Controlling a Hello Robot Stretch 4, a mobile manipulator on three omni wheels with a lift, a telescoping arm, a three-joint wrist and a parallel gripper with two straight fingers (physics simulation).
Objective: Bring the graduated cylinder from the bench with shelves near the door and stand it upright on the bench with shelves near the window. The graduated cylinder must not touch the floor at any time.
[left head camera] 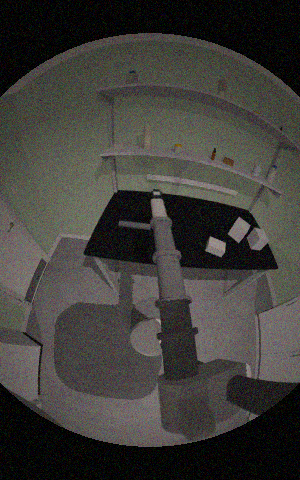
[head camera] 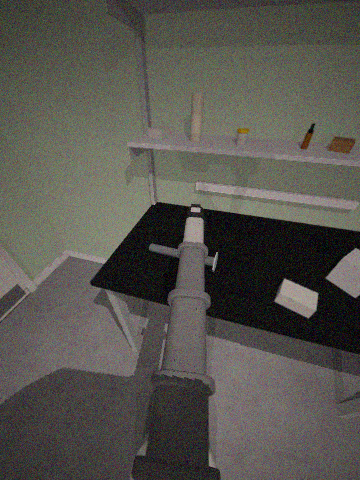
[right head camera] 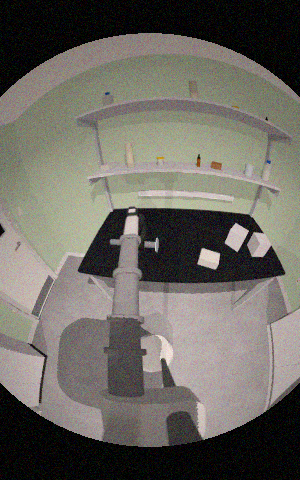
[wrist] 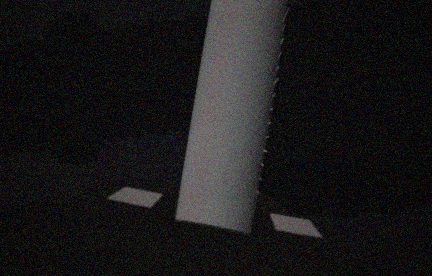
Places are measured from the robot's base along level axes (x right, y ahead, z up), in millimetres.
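Pixels of known places: gripper, fingertip midpoint: (right head camera: 143, 246) (wrist: 217, 200); robot's base, link origin: (left head camera: 149, 336) (right head camera: 152, 351).
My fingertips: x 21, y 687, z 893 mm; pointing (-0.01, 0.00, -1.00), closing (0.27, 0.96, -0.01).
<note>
Ahead of a thing's pixels: the offset from my fingertips to its top centre. "pt": to the spot under its first point. Level surfaces: height alone.
The graduated cylinder (head camera: 163, 249) (left head camera: 134, 225) (right head camera: 151, 244) (wrist: 227, 115) is a pale grey tube with a round white foot. It lies on its side on the black top of the bench with shelves {dz -6 mm} (head camera: 250, 245) (left head camera: 195, 215) (right head camera: 180, 230), its foot to the right in the head view. The arm crosses over its middle and hides that part. In the wrist view my gripper (wrist: 217, 200) has one pale fingertip on each side of the tube, with narrow dark strips between, and is shut on it. The fingers are hidden or unclear in the head views. The bench near the window cannot be identified.
White boxes {dx +395, dy -163, dz +52 mm} (head camera: 297, 298) (left head camera: 216, 246) (right head camera: 209, 258) lie on the bench's right part. A lower shelf {dz +447 mm} (head camera: 220, 150) above the bench holds a tall beige cylinder {pt dx -46, dy +337, dz +547 mm} (head camera: 196, 117), a yellow-capped jar {pt dx +159, dy +304, dz +482 mm} (head camera: 242, 137) and small bottles. A door (right head camera: 25, 255) stands at the left.
</note>
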